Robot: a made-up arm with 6 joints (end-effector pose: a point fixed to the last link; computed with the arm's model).
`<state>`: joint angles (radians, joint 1 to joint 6).
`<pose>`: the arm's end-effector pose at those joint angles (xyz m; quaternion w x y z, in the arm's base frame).
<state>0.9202 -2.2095 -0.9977 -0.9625 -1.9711 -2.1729</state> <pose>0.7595 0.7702 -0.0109 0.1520 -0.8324 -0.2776 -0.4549</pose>
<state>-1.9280 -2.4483 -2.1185 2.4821 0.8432 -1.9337</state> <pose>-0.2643 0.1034 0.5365 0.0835 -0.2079 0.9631 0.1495</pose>
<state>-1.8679 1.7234 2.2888 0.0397 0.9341 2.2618</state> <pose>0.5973 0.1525 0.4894 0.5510 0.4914 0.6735 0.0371</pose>
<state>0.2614 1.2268 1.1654 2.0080 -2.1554 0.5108</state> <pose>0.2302 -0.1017 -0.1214 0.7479 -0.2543 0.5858 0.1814</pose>
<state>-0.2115 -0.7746 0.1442 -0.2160 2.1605 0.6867</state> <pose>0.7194 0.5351 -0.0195 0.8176 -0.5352 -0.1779 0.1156</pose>
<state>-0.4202 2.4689 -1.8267 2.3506 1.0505 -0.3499</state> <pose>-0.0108 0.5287 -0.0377 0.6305 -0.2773 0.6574 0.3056</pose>
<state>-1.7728 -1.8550 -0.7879 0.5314 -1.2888 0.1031</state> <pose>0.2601 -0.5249 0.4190 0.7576 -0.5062 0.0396 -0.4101</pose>
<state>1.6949 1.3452 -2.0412 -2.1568 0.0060 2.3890</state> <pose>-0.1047 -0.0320 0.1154 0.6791 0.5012 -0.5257 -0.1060</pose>
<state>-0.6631 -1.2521 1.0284 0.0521 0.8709 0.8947</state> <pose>0.6591 0.2337 0.3875 0.6387 0.1738 -0.4276 -0.6157</pose>
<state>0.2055 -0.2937 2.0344 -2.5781 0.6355 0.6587</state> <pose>0.5580 -0.2001 -0.0673 0.3284 0.5272 -0.1571 -0.7678</pose>
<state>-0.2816 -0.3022 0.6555 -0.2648 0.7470 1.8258</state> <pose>0.5249 0.6562 0.0912 0.4365 -0.2546 -0.8492 -0.1536</pose>
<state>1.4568 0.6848 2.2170 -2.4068 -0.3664 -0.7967</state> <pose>0.6663 0.7513 0.0048 0.8826 0.3033 -0.1663 0.3184</pose>
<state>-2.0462 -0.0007 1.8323 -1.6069 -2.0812 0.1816</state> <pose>0.2112 -0.2715 -0.1866 0.7508 -0.0627 0.4921 0.4362</pose>
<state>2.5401 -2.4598 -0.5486 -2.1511 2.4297 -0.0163</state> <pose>0.3083 -0.8275 -0.0393 0.0912 0.5072 -0.8303 0.2121</pose>
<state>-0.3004 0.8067 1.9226 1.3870 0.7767 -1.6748</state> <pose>0.8737 0.3953 0.4098 0.5270 -0.6637 -0.4222 -0.3218</pose>
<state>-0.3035 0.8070 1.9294 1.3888 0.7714 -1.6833</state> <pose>0.8741 0.3933 0.4134 0.5289 -0.6617 -0.4205 -0.3250</pose>
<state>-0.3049 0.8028 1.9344 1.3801 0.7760 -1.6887</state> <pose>0.8702 0.3908 0.4182 0.5342 -0.6545 -0.4209 -0.3303</pose>
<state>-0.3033 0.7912 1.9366 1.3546 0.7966 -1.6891</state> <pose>0.8590 0.3873 0.4251 0.5446 -0.6388 -0.4244 -0.3394</pose>
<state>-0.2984 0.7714 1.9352 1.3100 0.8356 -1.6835</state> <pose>0.8395 0.3812 0.4340 0.5600 -0.6132 -0.4309 -0.3531</pose>
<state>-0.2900 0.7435 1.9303 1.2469 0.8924 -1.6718</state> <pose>0.8116 0.3702 0.4440 0.5787 -0.5777 -0.4391 -0.3721</pose>
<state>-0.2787 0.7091 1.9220 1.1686 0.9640 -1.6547</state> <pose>0.7765 0.3523 0.4536 0.5982 -0.5339 -0.4469 -0.3967</pose>
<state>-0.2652 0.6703 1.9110 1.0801 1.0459 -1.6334</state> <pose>0.7364 0.3267 0.4602 0.6155 -0.4845 -0.4522 -0.4266</pose>
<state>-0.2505 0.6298 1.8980 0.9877 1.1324 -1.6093</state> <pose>0.6941 0.2949 0.4617 0.6283 -0.4337 -0.4534 -0.4600</pose>
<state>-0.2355 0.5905 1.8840 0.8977 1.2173 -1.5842</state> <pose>0.6528 0.2605 0.4570 0.6357 -0.3858 -0.4501 -0.4944</pose>
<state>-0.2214 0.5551 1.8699 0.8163 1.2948 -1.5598</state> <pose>0.6153 0.2280 0.4472 0.6380 -0.3446 -0.4433 -0.5270</pose>
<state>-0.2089 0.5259 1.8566 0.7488 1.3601 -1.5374</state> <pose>0.5841 0.2013 0.4351 0.6365 -0.3128 -0.4351 -0.5547</pose>
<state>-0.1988 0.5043 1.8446 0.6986 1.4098 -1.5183</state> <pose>0.5607 0.1823 0.4236 0.6332 -0.2916 -0.4276 -0.5755</pose>
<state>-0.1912 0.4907 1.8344 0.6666 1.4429 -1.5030</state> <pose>0.5456 0.1713 0.4152 0.6294 -0.2805 -0.4227 -0.5887</pose>
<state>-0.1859 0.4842 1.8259 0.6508 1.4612 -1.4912</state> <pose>0.5379 0.1674 0.4105 0.6260 -0.2779 -0.4210 -0.5948</pose>
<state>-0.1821 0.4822 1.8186 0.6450 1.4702 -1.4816</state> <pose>0.5349 0.1676 0.4084 0.6230 -0.2802 -0.4214 -0.5964</pose>
